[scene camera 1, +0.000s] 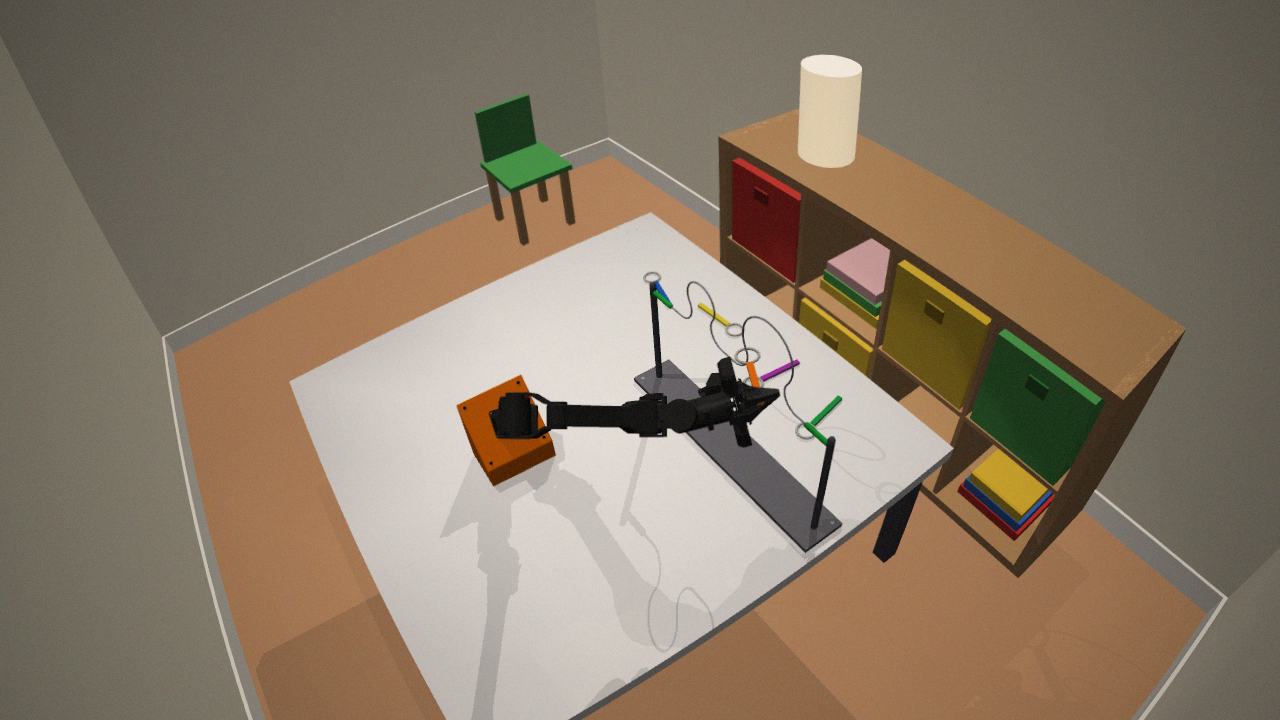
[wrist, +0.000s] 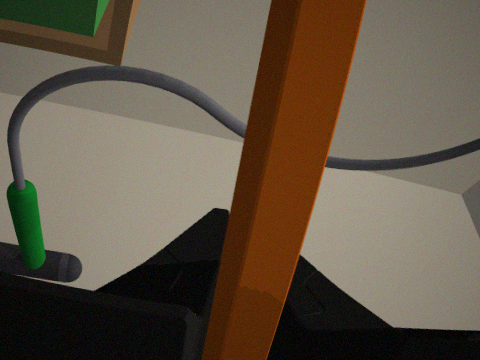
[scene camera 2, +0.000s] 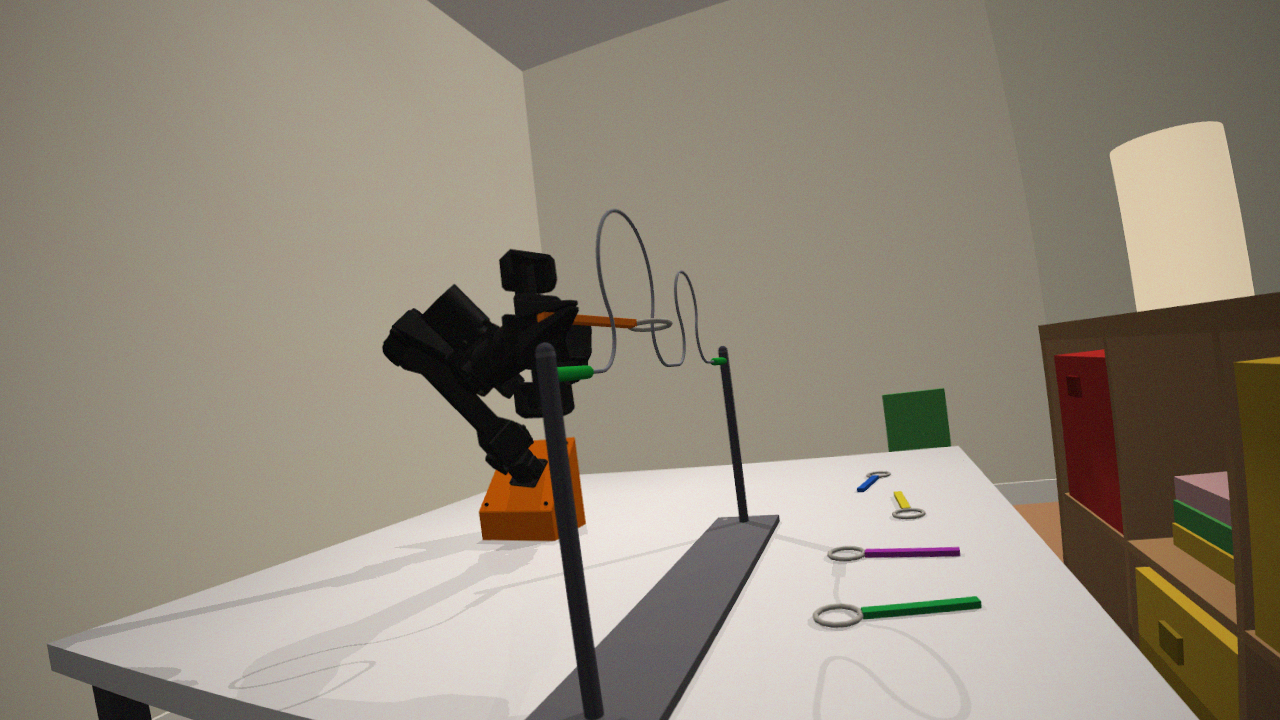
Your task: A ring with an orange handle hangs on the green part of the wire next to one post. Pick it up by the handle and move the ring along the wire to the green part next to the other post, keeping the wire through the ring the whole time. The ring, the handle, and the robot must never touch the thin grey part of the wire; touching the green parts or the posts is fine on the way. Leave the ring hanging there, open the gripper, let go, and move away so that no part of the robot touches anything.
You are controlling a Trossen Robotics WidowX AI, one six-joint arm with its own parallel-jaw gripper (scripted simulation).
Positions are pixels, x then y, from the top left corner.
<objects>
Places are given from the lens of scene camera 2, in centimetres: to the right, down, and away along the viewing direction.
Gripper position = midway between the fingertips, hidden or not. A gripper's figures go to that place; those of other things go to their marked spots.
gripper (scene camera 2: 574, 304): -6, -6, 59
green ring (scene camera 2: 972, 602): 34, 25, 56
</objects>
